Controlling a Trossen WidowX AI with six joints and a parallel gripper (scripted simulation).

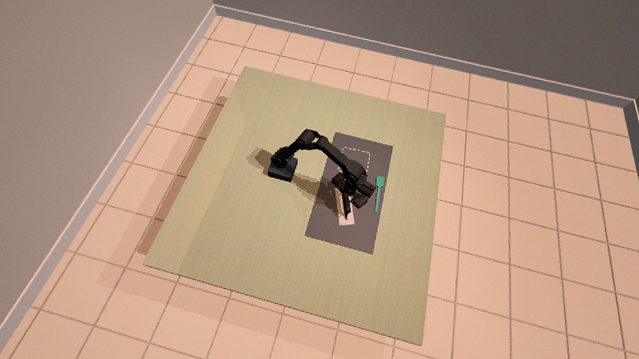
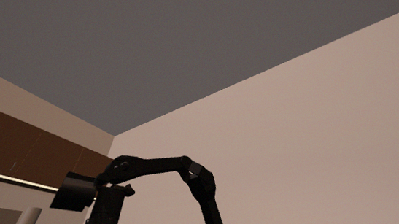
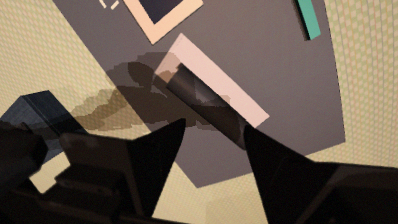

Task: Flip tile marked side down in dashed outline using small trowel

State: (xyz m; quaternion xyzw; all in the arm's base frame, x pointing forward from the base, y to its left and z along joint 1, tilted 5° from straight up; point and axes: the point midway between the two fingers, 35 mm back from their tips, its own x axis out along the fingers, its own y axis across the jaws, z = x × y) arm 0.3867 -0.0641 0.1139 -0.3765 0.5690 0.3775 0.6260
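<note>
The dark mat is 120 mm to the left of my gripper tip and 130 mm below it. The rest, counted from my gripper tip: tile 20 mm behind, 160 mm to the left, 100 mm below; then teal flat tool 140 mm ahead, 160 mm to the left, 100 mm below.
</note>
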